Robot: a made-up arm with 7 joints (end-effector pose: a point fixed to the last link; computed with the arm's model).
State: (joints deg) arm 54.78 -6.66 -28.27 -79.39 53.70 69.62 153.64
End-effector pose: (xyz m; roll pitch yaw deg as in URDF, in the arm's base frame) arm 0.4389 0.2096 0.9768 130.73 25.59 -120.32
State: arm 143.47 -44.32 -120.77 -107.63 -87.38 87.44 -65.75
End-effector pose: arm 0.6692 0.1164 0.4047 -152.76 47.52 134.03
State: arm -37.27 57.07 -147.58 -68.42 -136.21 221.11 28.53
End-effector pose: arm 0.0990 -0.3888 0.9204 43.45 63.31 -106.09
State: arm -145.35 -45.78 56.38 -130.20 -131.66 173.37 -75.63
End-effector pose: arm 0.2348 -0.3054 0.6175 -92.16 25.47 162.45
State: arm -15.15 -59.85 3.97 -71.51 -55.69 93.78 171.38
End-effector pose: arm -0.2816 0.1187 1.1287 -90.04 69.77 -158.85
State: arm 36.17 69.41 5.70 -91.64 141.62 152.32 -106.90
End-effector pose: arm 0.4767 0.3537 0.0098 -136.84 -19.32 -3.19
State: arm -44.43 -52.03 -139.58 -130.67 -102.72 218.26 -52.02
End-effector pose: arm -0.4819 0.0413 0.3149 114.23 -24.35 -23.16
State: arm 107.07 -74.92 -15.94 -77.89 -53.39 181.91 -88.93
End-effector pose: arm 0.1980 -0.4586 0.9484 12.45 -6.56 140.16
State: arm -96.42 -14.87 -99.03 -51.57 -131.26 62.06 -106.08
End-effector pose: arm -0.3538 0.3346 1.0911 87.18 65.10 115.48
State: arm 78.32 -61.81 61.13 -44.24 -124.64 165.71 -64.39
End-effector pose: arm -0.4660 -0.5064 0.7977 -38.02 -9.97 115.77
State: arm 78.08 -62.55 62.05 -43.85 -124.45 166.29 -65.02
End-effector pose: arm -0.4697 -0.5144 0.7841 -39.53 -10.36 115.92
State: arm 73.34 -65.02 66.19 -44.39 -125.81 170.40 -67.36
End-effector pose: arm -0.5235 -0.4922 0.7311 -47.27 -11.27 109.73
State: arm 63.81 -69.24 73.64 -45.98 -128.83 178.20 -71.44
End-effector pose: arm -0.6174 -0.4170 0.6358 -61.73 -14.35 97.31
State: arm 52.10 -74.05 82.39 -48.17 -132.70 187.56 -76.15
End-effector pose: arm -0.7005 -0.2925 0.5244 -79.37 -20.35 83.66
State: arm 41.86 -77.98 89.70 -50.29 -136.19 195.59 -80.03
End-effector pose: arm -0.7394 -0.1665 0.4337 -95.17 -26.74 73.89
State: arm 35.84 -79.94 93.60 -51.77 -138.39 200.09 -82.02
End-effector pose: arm -0.7470 -0.0878 0.3881 -104.33 -30.48 68.89
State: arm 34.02 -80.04 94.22 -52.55 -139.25 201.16 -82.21
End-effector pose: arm -0.7467 -0.0607 0.3834 -106.07 -31.28 66.64
